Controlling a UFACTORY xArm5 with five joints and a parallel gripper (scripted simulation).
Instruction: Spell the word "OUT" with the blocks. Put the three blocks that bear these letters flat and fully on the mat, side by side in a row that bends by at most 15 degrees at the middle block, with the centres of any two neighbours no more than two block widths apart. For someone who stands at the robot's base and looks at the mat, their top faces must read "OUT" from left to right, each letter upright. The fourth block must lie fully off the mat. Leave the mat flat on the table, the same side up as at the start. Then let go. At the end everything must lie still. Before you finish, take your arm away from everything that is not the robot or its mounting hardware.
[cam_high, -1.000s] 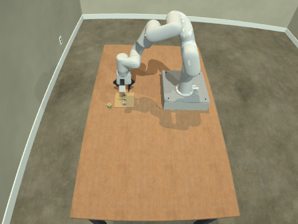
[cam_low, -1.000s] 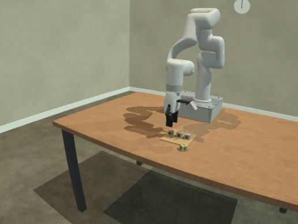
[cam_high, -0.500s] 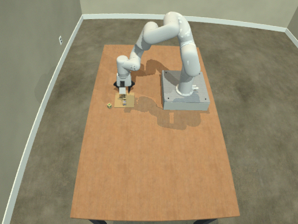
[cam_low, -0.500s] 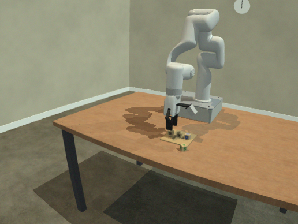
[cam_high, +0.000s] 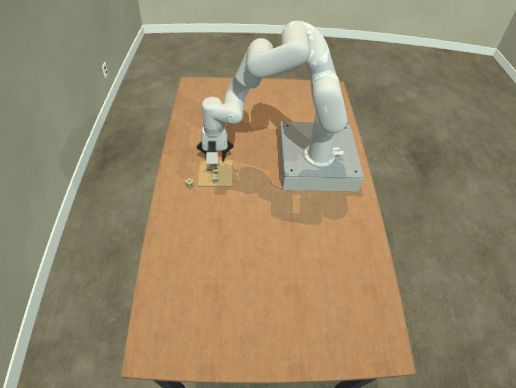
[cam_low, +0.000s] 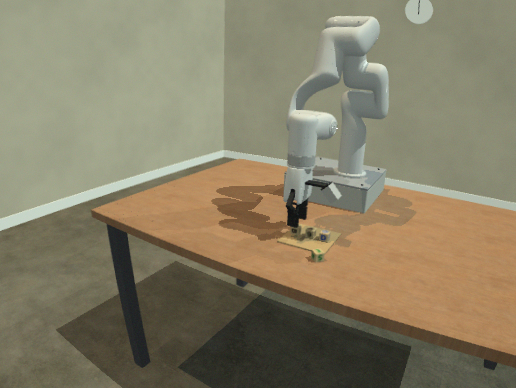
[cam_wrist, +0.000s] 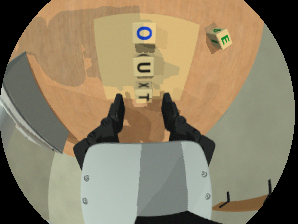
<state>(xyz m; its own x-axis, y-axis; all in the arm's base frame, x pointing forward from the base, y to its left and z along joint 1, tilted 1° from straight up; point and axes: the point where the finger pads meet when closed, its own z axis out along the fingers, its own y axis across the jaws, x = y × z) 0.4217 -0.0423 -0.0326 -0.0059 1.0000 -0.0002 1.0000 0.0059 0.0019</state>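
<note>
My gripper is now 4 cm to the right of the U block and 4 cm above it. The rest, counted from my hand: tan mat 5 cm below, 4 cm to the left.
</note>
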